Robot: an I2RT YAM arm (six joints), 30 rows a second.
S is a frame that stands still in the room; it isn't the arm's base.
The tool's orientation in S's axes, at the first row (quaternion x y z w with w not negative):
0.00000 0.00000 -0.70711 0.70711
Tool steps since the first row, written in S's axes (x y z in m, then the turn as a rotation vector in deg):
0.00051 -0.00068 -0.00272 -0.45 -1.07 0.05
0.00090 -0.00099 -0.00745 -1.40 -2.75 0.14
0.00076 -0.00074 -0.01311 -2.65 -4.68 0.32
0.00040 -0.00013 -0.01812 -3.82 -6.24 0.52
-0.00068 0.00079 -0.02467 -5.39 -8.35 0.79
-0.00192 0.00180 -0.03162 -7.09 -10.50 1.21
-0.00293 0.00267 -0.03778 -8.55 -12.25 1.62
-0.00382 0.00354 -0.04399 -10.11 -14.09 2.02
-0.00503 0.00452 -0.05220 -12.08 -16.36 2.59
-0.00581 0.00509 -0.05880 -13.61 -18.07 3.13
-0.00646 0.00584 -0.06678 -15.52 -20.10 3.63
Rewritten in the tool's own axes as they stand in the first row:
0.00068 0.00051 -0.00272 1.07 -0.45 0.05
0.00099 0.00090 -0.00745 2.75 -1.40 0.14
0.00074 0.00076 -0.01311 4.68 -2.65 0.32
0.00013 0.00040 -0.01812 6.24 -3.82 0.52
-0.00079 -0.00068 -0.02467 8.35 -5.39 0.79
-0.00180 -0.00192 -0.03162 10.50 -7.09 1.21
-0.00267 -0.00293 -0.03778 12.25 -8.55 1.62
-0.00354 -0.00382 -0.04399 14.09 -10.11 2.02
-0.00452 -0.00503 -0.05220 16.36 -12.08 2.59
-0.00509 -0.00581 -0.05880 18.07 -13.61 3.13
-0.00584 -0.00646 -0.06678 20.10 -15.52 3.63

